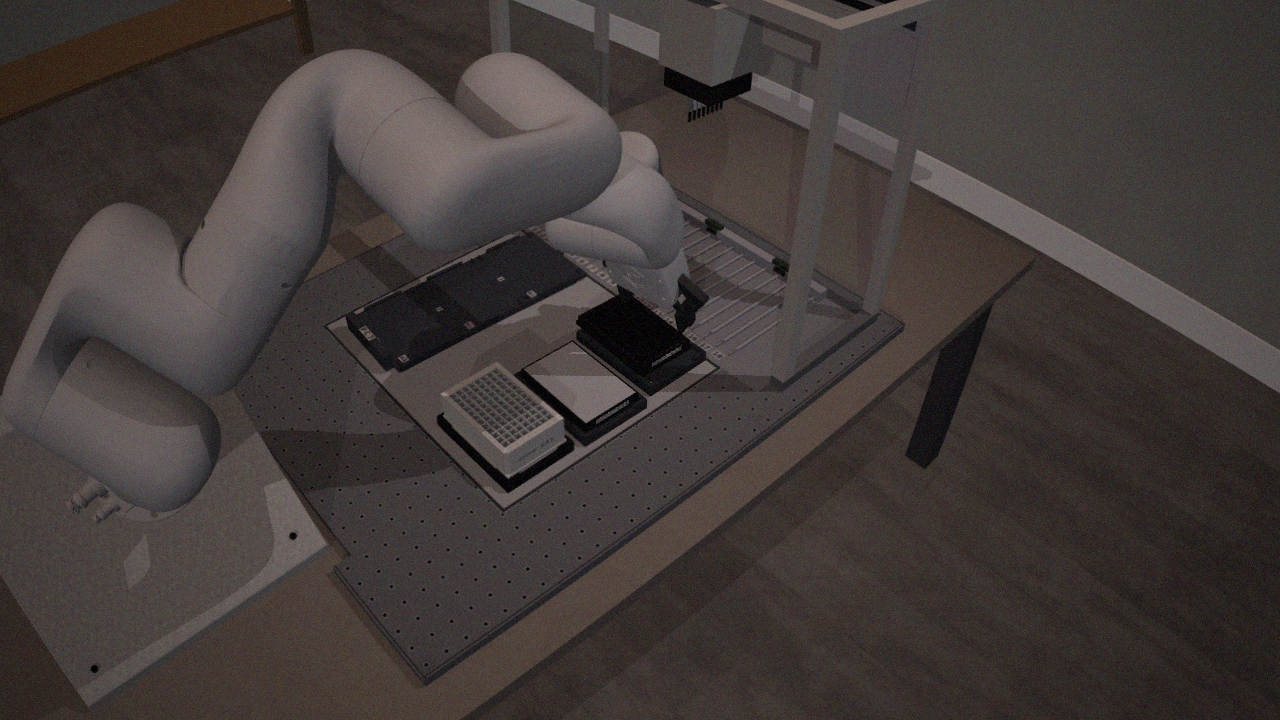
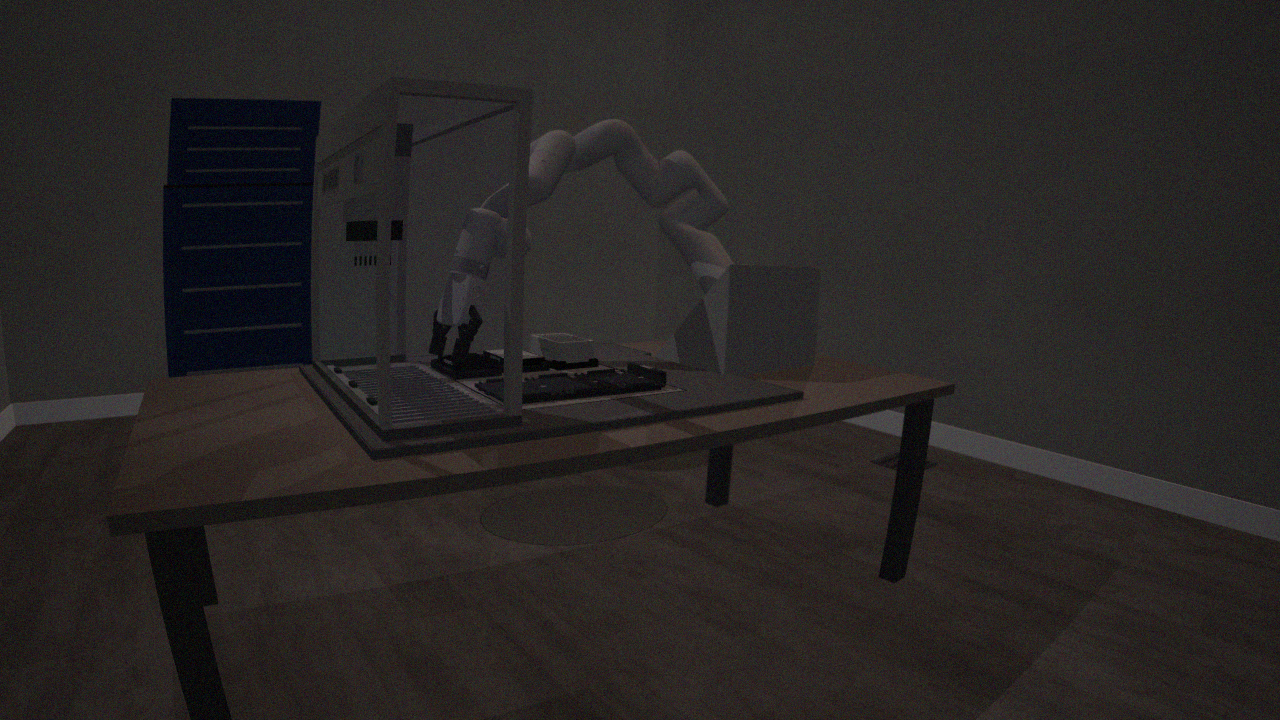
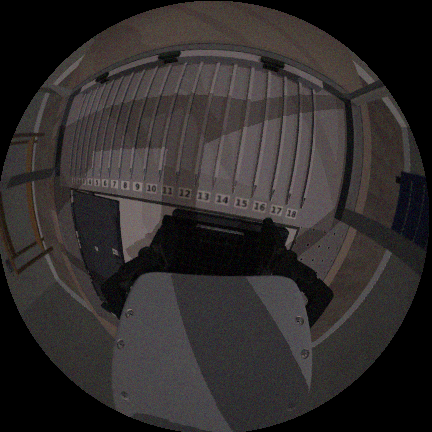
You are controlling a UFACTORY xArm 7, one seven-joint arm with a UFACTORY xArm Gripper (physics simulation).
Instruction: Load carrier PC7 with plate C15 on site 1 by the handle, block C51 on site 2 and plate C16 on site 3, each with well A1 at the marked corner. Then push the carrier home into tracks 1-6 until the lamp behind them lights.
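Places are measured from the arm's base along level axes (x back, y right, z up), in centimetres.
Pixels of known places: gripper, fingertip midpoint: (image 1: pixel 658 309) (image 2: pixel 446 357) (image 3: pixel 218 228); arm's base, origin of the base link: (image 2: pixel 735 304).
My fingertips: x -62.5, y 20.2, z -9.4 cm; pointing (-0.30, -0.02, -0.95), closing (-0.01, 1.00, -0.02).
For each thing: its top centre in the pictures, then the offset to it from my fingertips.
- black plate, middle of its top: (image 3: pixel 212 264) (image 1: pixel 633 325) (image 2: pixel 467 356) dz -0.1, dx +4.5, dy -0.6 cm
- grey-topped plate, middle of its top: (image 1: pixel 578 380) (image 2: pixel 513 353) dz -0.7, dx +16.1, dy +0.2 cm
- white well block, middle of its top: (image 1: pixel 500 405) (image 2: pixel 561 337) dz +2.0, dx +27.0, dy -2.1 cm
- long dark carrier, middle of its top: (image 1: pixel 466 284) (image 2: pixel 572 373) (image 3: pixel 96 275) dz -0.3, dx +12.0, dy -23.8 cm
- pipetting head, middle of its top: (image 1: pixel 708 66) (image 2: pixel 374 221) dz +26.1, dx -19.4, dy -7.3 cm
My gripper (image 1: pixel 657 306) (image 2: pixel 452 342) (image 3: pixel 218 228) is open and low, its fingers straddling the far end of a black plate (image 1: pixel 633 335) (image 3: pixel 217 250) without closing on it. This plate sits on a black nest nearest the tracks. Beside it lie a grey-topped plate (image 1: pixel 583 389) and a white well block (image 1: pixel 503 416) (image 2: pixel 562 346), each on its own nest. The long dark carrier (image 1: pixel 466 300) (image 2: pixel 580 382) (image 3: pixel 96 233) lies empty to the left, in front of the low-numbered tracks. No labels are legible, so I cannot tell C15 from C16.
The ribbed track deck (image 1: pixel 737 286) (image 2: pixel 402 396) (image 3: pixel 201 132), numbered up to 18, lies just beyond the gripper. A white frame post (image 1: pixel 812 193) (image 2: pixel 515 286) stands on its near corner, with a pipetting head (image 1: pixel 707 86) above. The scene is dim.
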